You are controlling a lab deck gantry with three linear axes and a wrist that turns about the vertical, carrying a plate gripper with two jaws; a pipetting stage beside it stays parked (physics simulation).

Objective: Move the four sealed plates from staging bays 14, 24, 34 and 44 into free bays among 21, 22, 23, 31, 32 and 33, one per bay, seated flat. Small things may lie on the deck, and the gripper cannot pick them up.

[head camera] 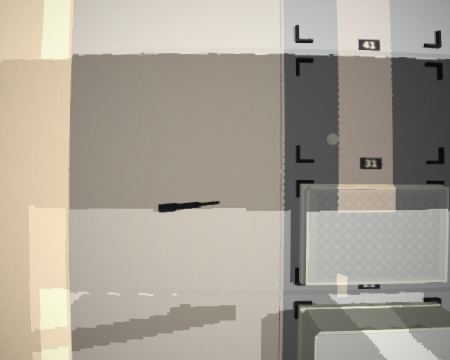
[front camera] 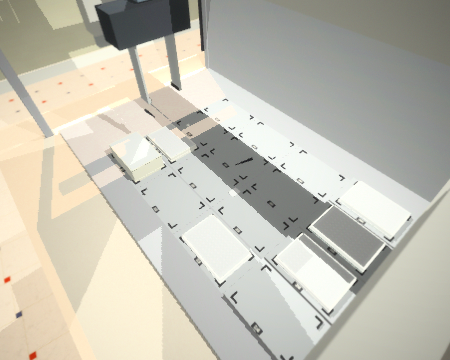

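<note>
The front camera shows the gripper (front camera: 161,93) as well as a tall pale block (front camera: 139,159).
</note>
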